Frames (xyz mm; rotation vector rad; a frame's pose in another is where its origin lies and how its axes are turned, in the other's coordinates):
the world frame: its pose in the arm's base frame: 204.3 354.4 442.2 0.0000 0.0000 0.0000
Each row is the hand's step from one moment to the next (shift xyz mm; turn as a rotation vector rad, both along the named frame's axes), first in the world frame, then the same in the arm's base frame.
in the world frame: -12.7 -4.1 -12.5 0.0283 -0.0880 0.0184
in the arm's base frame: -12.7 -4.1 -12.5 0.0283 -0.0880 0.0184
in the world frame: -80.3 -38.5 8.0 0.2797 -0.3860 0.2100
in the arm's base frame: -80.3 -38.5 8.0 0.2797 -0.3860 0.2100
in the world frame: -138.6 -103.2 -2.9 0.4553 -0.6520 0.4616
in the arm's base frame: -138.6 -103.2 -2.9 0.4553 -0.6520 0.4616
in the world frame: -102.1 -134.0 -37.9 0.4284 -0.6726 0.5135
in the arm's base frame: -102.1 -134.0 -37.9 0.4284 -0.6726 0.5135
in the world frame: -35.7 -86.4 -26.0 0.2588 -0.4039 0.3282
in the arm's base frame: -35.7 -86.4 -26.0 0.2588 -0.4039 0.3282
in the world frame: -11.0 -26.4 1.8 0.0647 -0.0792 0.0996
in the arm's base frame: -11.0 -26.4 1.8 0.0647 -0.0792 0.0996
